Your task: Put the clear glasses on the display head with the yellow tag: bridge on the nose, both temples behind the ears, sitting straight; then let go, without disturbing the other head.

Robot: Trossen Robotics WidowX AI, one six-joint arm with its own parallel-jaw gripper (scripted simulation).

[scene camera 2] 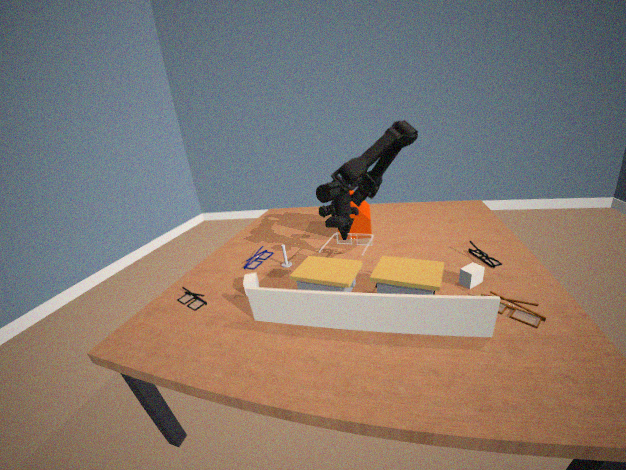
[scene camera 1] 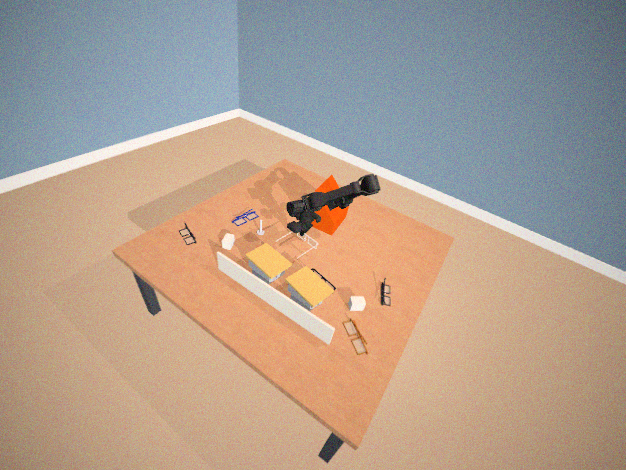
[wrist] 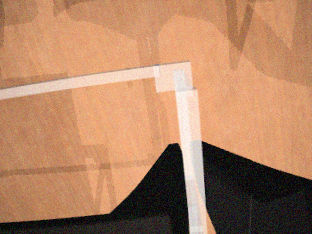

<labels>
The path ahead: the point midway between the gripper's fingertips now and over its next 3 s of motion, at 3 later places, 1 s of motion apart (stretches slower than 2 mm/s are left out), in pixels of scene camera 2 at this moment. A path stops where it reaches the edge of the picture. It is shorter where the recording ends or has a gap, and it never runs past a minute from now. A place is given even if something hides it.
My gripper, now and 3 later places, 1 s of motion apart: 344, 239; 345, 243; 341, 248; 337, 253
</labels>
